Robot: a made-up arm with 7 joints. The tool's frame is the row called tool.
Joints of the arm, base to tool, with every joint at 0 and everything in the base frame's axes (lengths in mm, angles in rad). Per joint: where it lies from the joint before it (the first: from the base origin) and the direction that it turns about. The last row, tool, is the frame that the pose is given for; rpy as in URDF.
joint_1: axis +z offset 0 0 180
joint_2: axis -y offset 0 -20 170
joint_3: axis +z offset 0 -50 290
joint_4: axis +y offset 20 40 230
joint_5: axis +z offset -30 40 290
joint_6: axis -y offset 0 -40 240
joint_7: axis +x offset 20 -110 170
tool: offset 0 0 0 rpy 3.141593 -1.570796 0
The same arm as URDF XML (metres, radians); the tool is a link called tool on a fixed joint. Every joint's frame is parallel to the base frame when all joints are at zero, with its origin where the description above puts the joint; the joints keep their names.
<robot name="arm">
<link name="base"/>
<link name="link1"/>
<link name="link2"/>
<link name="link3"/>
<link name="link4"/>
<link name="link5"/>
<link name="link6"/>
<link name="link7"/>
<link name="tool"/>
<joint name="joint_1" type="continuous"><parent link="base"/><child link="link1"/><origin xyz="0 0 0.18"/><axis xyz="0 0 1"/></joint>
<joint name="joint_2" type="continuous"><parent link="link1"/><child link="link2"/><origin xyz="0 -0.02 0.17"/><axis xyz="0 -1 0"/></joint>
<joint name="joint_3" type="continuous"><parent link="link2"/><child link="link3"/><origin xyz="0 -0.05 0.29"/><axis xyz="0 0 1"/></joint>
<joint name="joint_4" type="continuous"><parent link="link3"/><child link="link4"/><origin xyz="0.02 0.04 0.23"/><axis xyz="0 1 0"/></joint>
<joint name="joint_5" type="continuous"><parent link="link4"/><child link="link5"/><origin xyz="-0.03 0.04 0.29"/><axis xyz="0 0 1"/></joint>
<joint name="joint_6" type="continuous"><parent link="link5"/><child link="link6"/><origin xyz="0 -0.04 0.24"/><axis xyz="0 -1 0"/></joint>
<joint name="joint_7" type="continuous"><parent link="link6"/><child link="link7"/><origin xyz="0.02 -0.11 0.17"/><axis xyz="1 0 0"/></joint>
<joint name="tool_joint" type="fixed"><parent link="link7"/><child link="tool"/><origin xyz="0 0 0" rpy="-3.1416 -1.5708 0"/></joint>
</robot>

